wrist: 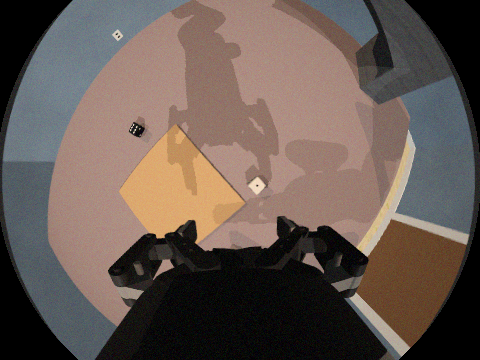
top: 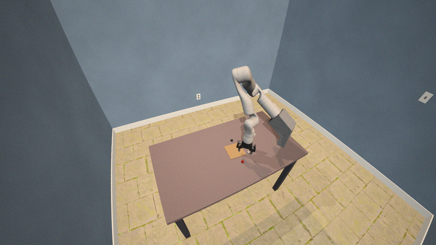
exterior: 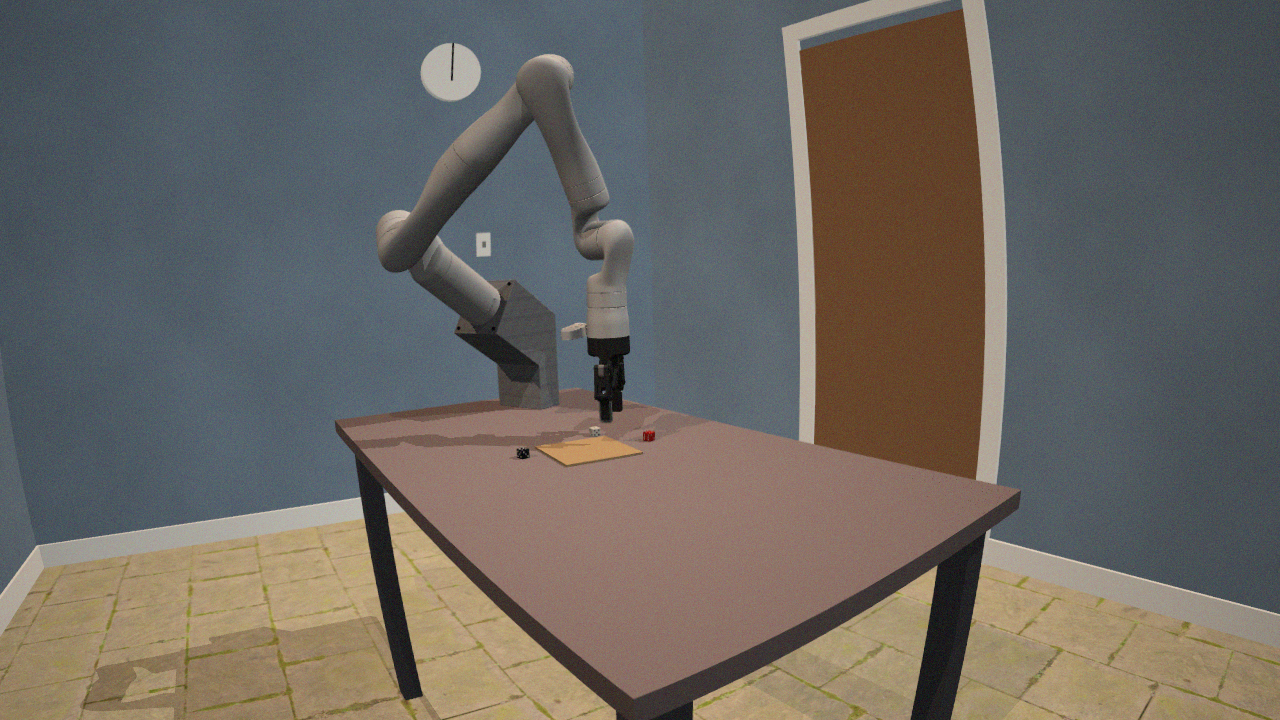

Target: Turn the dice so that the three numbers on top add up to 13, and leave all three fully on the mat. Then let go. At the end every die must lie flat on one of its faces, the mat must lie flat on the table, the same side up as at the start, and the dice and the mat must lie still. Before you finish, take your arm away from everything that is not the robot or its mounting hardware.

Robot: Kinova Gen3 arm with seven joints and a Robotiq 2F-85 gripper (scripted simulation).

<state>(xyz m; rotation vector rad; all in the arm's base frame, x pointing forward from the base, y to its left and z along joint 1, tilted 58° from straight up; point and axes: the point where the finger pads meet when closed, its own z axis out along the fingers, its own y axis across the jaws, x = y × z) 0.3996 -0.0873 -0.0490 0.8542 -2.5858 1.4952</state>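
The red die is 60 mm ahead of my hand, 30 mm to the left of it and 40 mm below it. The rest, counted from my hand: tan mat 20 mm ahead, 90 mm to the right, 50 mm below.
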